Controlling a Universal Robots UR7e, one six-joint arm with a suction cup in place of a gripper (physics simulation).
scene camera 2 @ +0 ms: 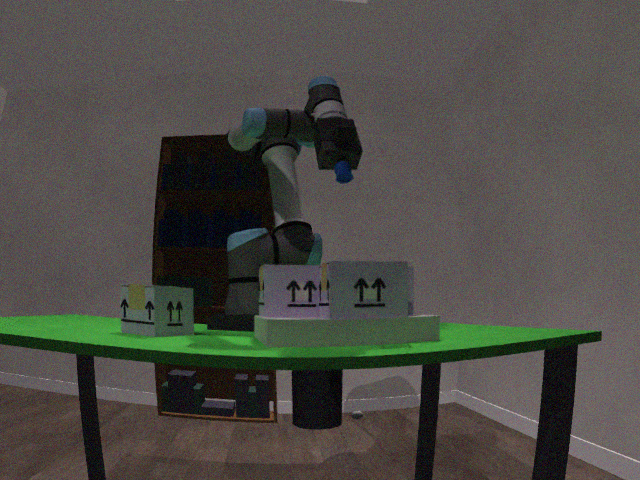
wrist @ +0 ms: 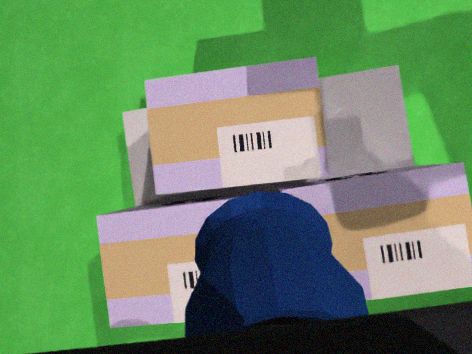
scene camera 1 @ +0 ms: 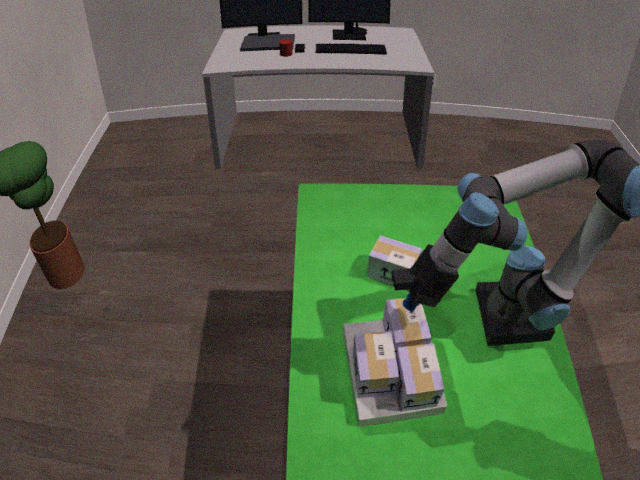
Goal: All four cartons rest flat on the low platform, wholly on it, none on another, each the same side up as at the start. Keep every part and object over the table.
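Places are measured from the arm's base along level axes (x ahead, y left, z up), in metres.
Pixels of known places: hand at its tool point: (scene camera 2: 344, 177) (wrist: 263, 253) (scene camera 1: 408, 305); arm's base at its link origin: (scene camera 2: 251, 314) (scene camera 1: 508, 307).
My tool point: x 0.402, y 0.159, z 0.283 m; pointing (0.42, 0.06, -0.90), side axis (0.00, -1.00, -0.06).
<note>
Ahead of a thing's pixels: the offset from my tool point to its top centre. Level surfaces: height alone.
My suction cup (scene camera 1: 409, 303) (scene camera 2: 343, 175) (wrist: 262, 235) is blue, holds nothing and hangs high above the cartons. Three cartons stand upright on the low platform @(0.279 m down, 0.001 m ahead, 0.009 m right) (scene camera 1: 371, 410) (scene camera 2: 346, 331) (wrist: 372, 110): the left carton @(0.178 m down, 0.064 m ahead, 0.016 m left) (scene camera 1: 373, 365) (scene camera 2: 369, 291) (wrist: 185, 135), the front right carton @(0.178 m down, 0.044 m back, 0.072 m left) (scene camera 1: 421, 379) (wrist: 132, 265) and the back carton @(0.178 m down, 0.040 m back, 0.089 m right) (scene camera 1: 408, 330) (scene camera 2: 289, 294) (wrist: 420, 215). Whether the platform fully supports the two robot-side cartons is hidden. The fourth carton @(0.226 m down, 0.065 m back, 0.384 m right) (scene camera 1: 387, 263) (scene camera 2: 173, 310) stands upright and turned on the green table behind the platform, partly hidden by the wrist camera in scene camera 1.
Bare platform shows at its back left corner and along its front edge. The robot base (scene camera 1: 514, 335) stands right of the platform on the green table @(0.327 m down) (scene camera 1: 330, 217) (scene camera 2: 491, 343) (wrist: 55, 60). A desk (scene camera 1: 320, 62), a potted plant (scene camera 1: 56, 255) and a bookshelf (scene camera 2: 159, 248) stand away from the table.
</note>
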